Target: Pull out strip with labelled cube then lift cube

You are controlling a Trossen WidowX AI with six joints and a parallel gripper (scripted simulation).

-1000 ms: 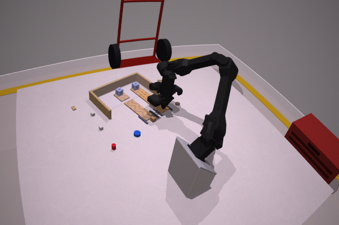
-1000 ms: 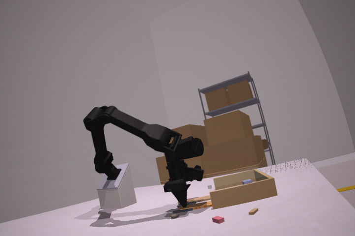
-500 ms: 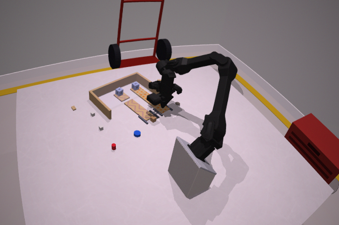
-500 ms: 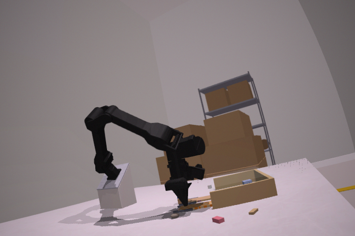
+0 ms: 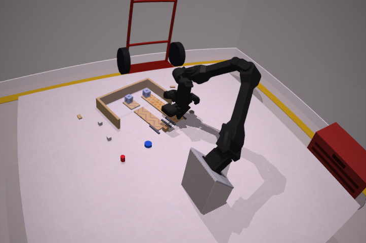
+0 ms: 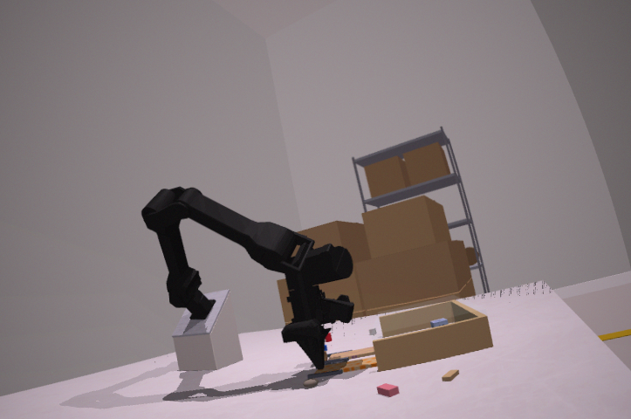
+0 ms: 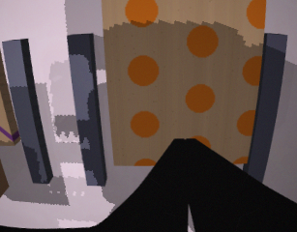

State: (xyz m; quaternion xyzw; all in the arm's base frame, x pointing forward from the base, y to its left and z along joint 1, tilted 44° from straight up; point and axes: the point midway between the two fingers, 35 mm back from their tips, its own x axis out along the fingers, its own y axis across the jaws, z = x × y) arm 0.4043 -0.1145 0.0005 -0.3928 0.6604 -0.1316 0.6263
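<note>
The orange dotted strip is 11 cm ahead of my gripper tip and 4 cm to the left of it. The rest, counted from my gripper tip: blue disc 12 cm behind, 19 cm to the left; then brown block 5 cm behind, 8 cm to the left; then pebble 3 cm ahead, 8 cm to the right.
</note>
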